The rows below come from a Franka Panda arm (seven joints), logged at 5 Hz.
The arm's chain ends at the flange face. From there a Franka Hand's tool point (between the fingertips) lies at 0.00 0.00 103.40 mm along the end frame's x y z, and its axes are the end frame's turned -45 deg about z.
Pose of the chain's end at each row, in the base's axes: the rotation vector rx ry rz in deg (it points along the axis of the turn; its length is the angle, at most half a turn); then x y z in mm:
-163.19 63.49 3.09 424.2 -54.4 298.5
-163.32 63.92 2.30 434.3 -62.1 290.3
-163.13 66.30 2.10 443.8 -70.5 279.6
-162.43 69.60 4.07 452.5 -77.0 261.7
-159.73 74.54 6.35 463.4 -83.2 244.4
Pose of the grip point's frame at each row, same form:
-174.69 -3.78 0.01 424.0 -44.9 195.5
-175.14 -3.44 -0.57 434.8 -53.4 187.3
-175.87 -1.17 -0.35 444.2 -63.1 176.5
-175.97 2.13 1.84 450.4 -69.8 158.6
-174.87 7.69 3.71 459.4 -74.1 141.5

